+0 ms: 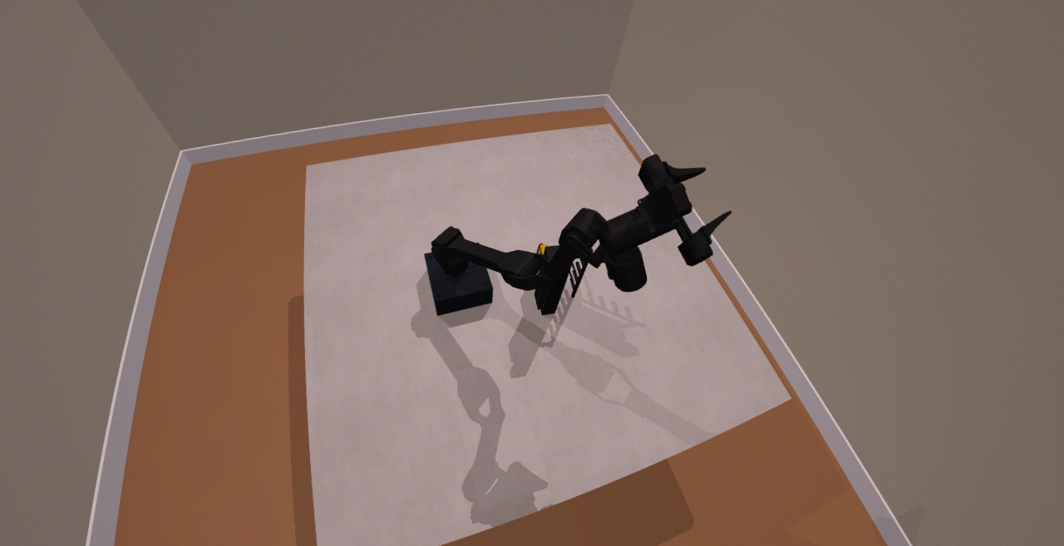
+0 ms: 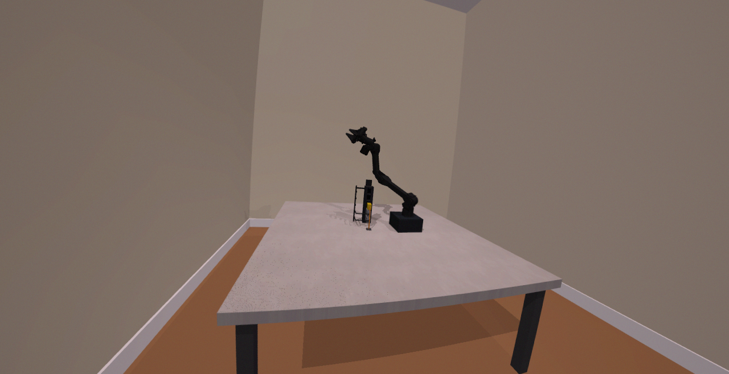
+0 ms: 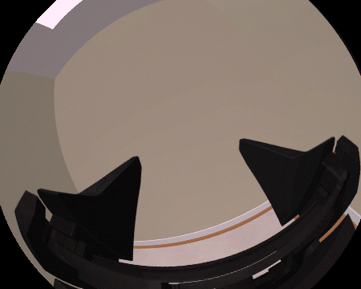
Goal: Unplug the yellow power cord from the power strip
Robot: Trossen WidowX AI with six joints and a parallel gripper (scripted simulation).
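The yellow plug lies 14 cm behind my gripper tip, 24 cm to the left of it and 48 cm below it.
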